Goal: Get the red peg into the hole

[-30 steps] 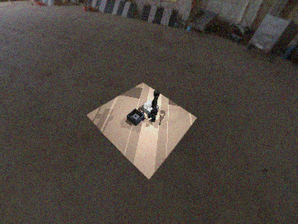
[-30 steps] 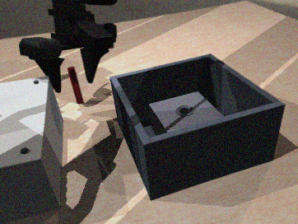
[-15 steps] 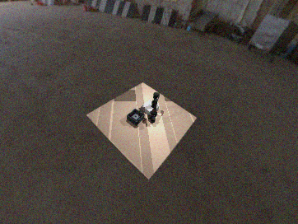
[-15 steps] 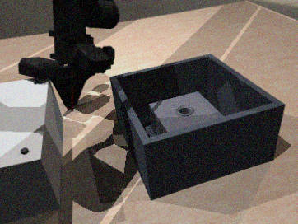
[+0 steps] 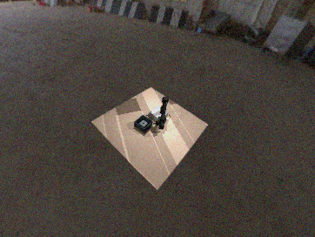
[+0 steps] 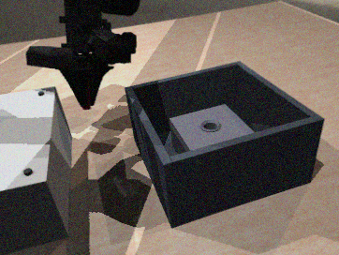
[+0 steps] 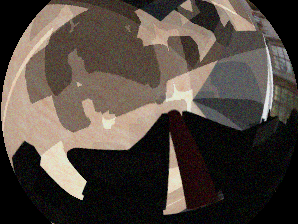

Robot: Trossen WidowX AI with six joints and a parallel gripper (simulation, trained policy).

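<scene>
Right now the grey plate is 18 cm ahead of my gripper tip, 16 cm to the right of it and 1 cm above it. From my gripper tip the other things lie so: red peg 3 cm above, 1 cm to the left; then dark box 18 cm ahead, 16 cm to the right, 1 cm below.
</scene>
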